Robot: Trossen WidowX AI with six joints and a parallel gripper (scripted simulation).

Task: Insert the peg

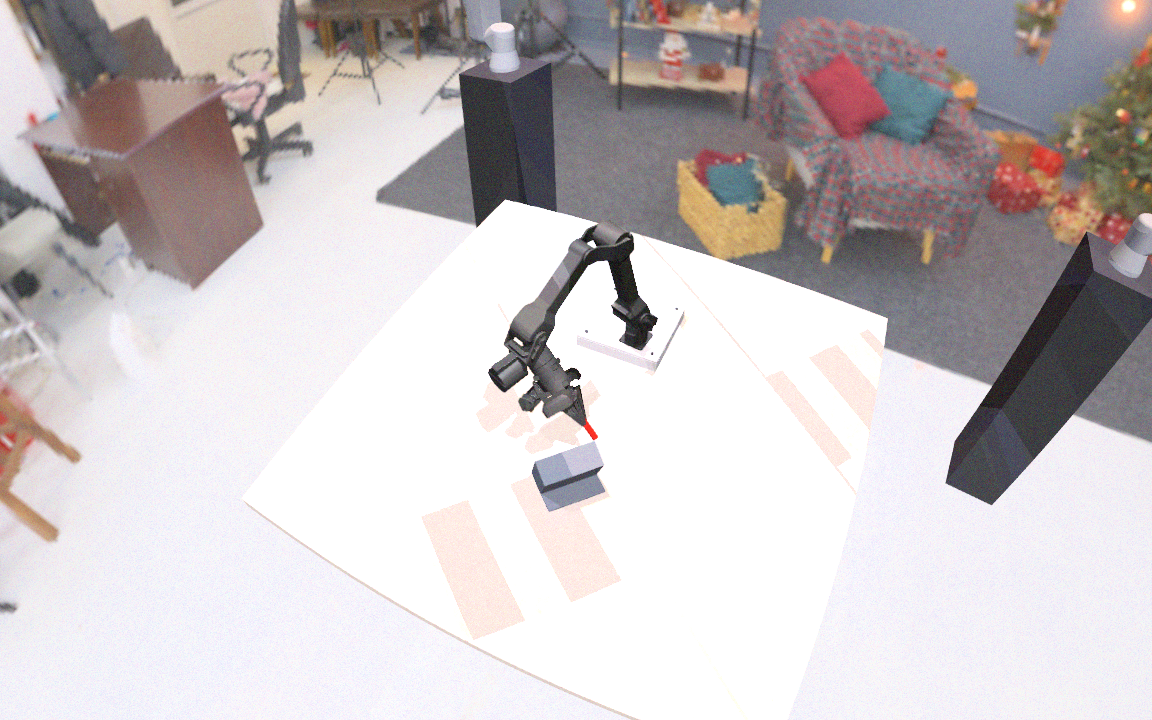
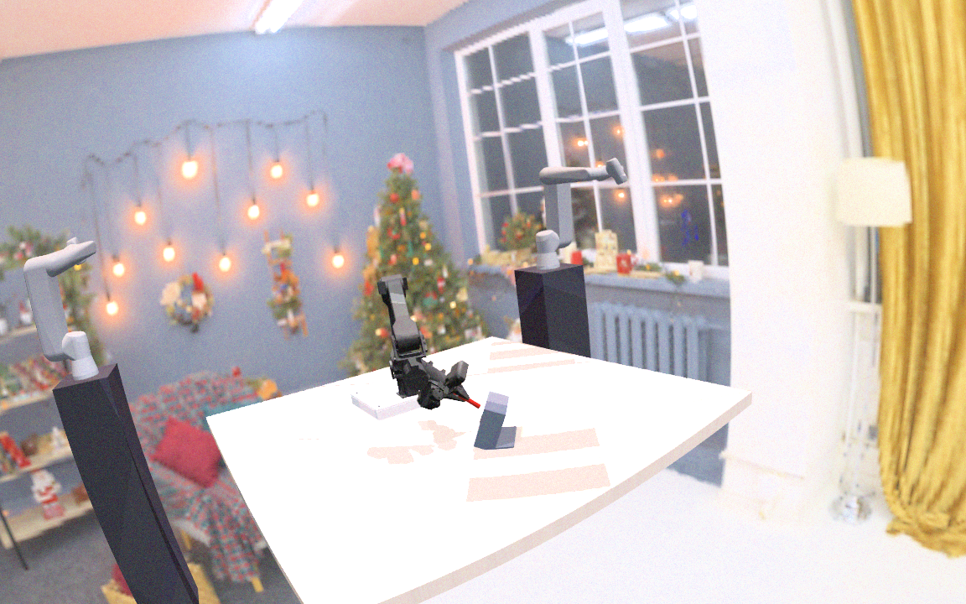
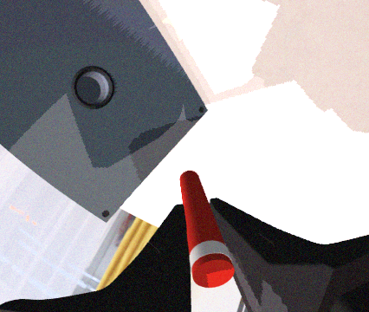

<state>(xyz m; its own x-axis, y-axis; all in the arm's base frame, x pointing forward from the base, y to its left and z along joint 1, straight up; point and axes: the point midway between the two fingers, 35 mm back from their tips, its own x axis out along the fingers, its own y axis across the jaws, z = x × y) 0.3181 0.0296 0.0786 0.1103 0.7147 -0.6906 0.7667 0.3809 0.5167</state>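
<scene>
The sloped panel lies 90 mm ahead of my gripper tip, 40 mm below it and 20 mm to the left of it. Round my gripper tip: red peg (10 mm to the right, 10 mm above).
</scene>
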